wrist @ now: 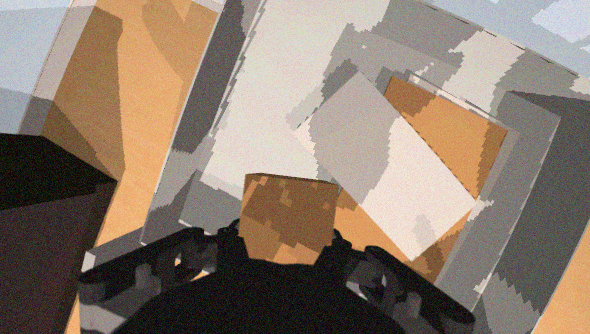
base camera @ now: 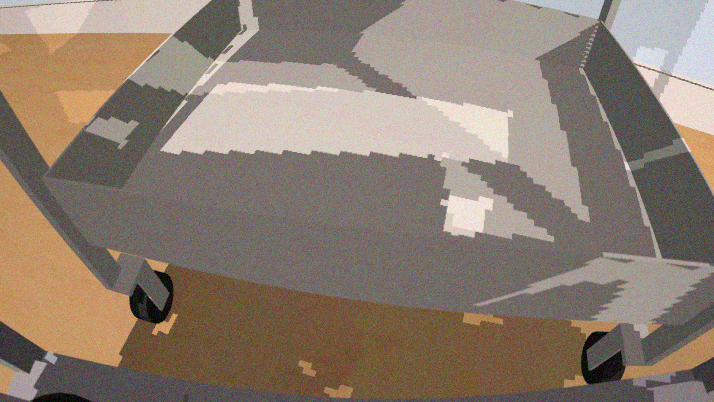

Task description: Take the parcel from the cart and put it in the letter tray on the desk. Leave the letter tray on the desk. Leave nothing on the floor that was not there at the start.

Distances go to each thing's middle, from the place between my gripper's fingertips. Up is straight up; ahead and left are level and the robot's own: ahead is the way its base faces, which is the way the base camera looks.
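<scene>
There is a flat brown rectangle [wrist: 467, 144] that sits 60 mm ahead of my hand, 140 mm to the right of it and 90 mm below it. The brown cardboard parcel [wrist: 284, 219] is 20 mm behind my hand and 30 mm above it. Going by their middles, the parcel is the nearest to my hand of the things named here.
</scene>
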